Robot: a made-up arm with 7 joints.
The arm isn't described. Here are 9 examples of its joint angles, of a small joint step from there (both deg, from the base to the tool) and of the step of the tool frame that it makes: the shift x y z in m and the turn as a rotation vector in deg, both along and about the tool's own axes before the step.
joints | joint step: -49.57 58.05 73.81 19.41 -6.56 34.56 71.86 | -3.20 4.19 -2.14 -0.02 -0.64 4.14 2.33
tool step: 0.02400 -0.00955 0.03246 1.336 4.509 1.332
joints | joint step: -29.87 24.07 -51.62 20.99 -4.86 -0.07 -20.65 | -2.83 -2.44 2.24 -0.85 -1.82 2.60 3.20
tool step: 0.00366 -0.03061 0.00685 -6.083 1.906 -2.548
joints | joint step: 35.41 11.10 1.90 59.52 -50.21 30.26 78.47 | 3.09 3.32 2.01 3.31 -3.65 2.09 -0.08
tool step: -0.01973 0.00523 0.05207 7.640 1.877 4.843
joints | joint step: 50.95 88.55 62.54 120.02 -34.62 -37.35 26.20 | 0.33 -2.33 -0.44 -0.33 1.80 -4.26 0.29
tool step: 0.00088 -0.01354 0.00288 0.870 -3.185 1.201
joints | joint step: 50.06 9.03 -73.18 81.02 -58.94 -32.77 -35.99 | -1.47 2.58 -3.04 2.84 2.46 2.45 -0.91
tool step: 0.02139 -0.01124 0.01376 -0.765 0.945 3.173
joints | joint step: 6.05 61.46 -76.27 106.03 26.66 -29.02 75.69 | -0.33 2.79 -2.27 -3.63 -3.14 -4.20 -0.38
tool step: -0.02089 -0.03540 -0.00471 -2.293 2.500 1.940
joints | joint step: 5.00 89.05 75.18 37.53 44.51 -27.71 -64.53 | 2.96 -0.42 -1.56 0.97 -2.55 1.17 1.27
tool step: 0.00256 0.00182 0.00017 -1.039 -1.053 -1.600
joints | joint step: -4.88 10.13 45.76 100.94 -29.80 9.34 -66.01 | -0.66 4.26 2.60 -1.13 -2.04 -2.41 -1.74
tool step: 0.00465 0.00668 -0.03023 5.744 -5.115 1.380
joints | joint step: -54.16 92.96 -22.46 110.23 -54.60 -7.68 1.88 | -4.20 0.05 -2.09 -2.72 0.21 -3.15 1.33
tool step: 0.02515 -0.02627 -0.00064 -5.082 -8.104 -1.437
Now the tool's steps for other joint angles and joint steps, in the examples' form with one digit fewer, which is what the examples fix.
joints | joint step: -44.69 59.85 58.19 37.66 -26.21 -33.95 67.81 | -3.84 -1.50 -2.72 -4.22 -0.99 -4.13 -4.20
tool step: -0.0090 -0.0351 -0.0257 -3.91 1.31 -1.64
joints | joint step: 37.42 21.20 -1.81 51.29 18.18 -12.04 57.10 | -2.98 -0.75 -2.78 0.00 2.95 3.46 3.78
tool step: -0.0123 -0.0215 -0.0163 -8.49 -0.62 4.25
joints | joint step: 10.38 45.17 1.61 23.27 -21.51 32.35 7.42 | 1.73 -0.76 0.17 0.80 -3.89 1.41 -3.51
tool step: 0.0104 0.0008 0.0105 5.42 0.96 0.69
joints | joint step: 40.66 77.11 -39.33 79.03 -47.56 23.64 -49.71 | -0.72 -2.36 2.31 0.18 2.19 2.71 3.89
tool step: 0.0124 0.0068 0.0016 -5.42 4.03 0.46
